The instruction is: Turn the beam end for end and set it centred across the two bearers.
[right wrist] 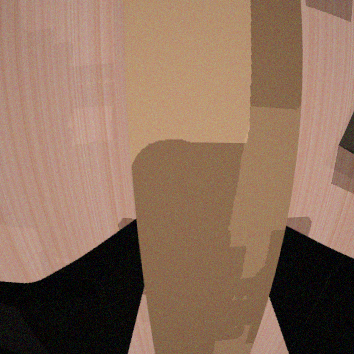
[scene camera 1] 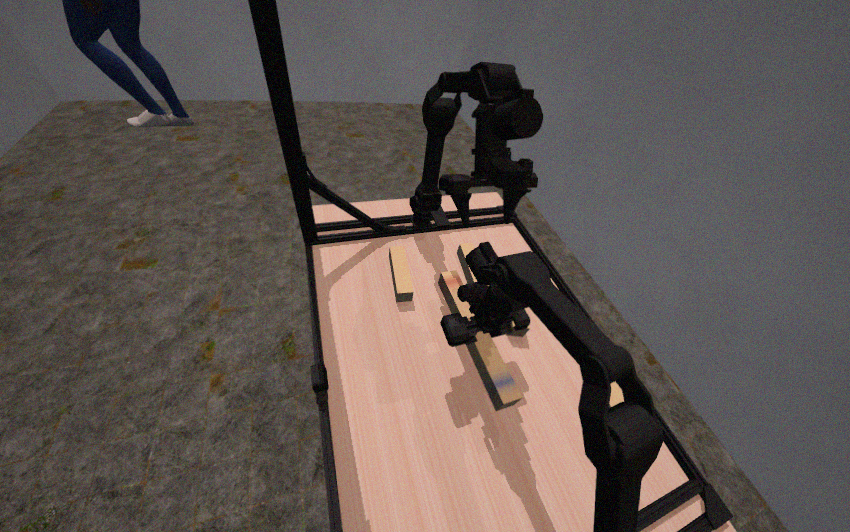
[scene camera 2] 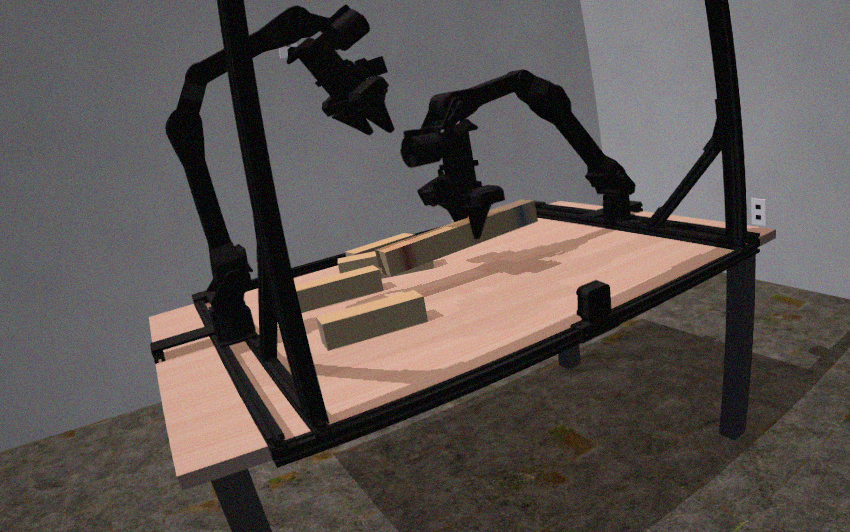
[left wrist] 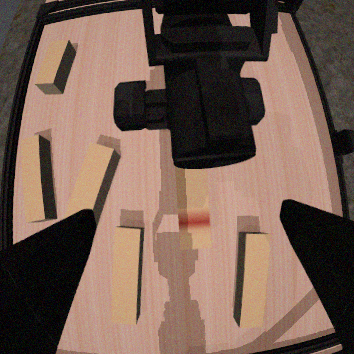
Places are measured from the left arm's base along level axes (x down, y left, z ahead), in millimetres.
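Pixels of known places: left gripper, fingertip midpoint: [scene camera 1: 486, 225] [scene camera 2: 381, 132] [left wrist: 188, 214]; right gripper, fingertip midpoint: [right wrist: 201, 222] [scene camera 1: 475, 340] [scene camera 2: 470, 237]; left arm's base, origin of the base link: [scene camera 1: 420, 221] [scene camera 2: 235, 337]; right arm's base, origin of the base link: [scene camera 2: 617, 217].
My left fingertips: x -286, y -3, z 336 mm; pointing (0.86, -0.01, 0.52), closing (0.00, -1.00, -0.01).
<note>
Ahead of a thing's pixels: the offset from my left fingertips to its top centre. "spot": to the spot under its first point. Level surfaces: height alone.
The long wooden beam {dx +184, dy -17, dz +121 mm} [scene camera 1: 494, 364] [scene camera 2: 433, 245] [left wrist: 195, 236] [right wrist: 186, 88] has a red band at its far end and a blue band at its near end in scene camera 1. My right gripper [scene camera 1: 488, 322] [scene camera 2: 476, 222] [right wrist: 201, 222] is shut on its middle and holds it a little above the table {dx +305 mm} [scene camera 1: 386, 422]. The beam runs parallel to the two bearers, one {dx +261, dy -123, dz -127 mm} [scene camera 1: 401, 271] [scene camera 2: 370, 317] [left wrist: 251, 277] on each side {spot: dx +275, dy +78, dz -108 mm} [scene camera 2: 338, 287] [left wrist: 126, 274], with its red end near the gap between them. My left gripper [scene camera 1: 486, 208] [scene camera 2: 378, 127] [left wrist: 188, 214] is open and empty, high above the bearers.
Three more wooden blocks {dx +258, dy +271, dz +346 mm} [left wrist: 54, 67] {dx +261, dy +283, dz +79 mm} [left wrist: 33, 179] {dx +255, dy +167, dz +34 mm} [left wrist: 93, 179] lie on the far side of the table. A black frame edges the table, with a tall post {spot: dx -100, dy -361, dz -298 mm} [scene camera 1: 280, 106] [scene camera 2: 249, 158] at one corner and a small clamp [scene camera 2: 594, 301] on the edge.
</note>
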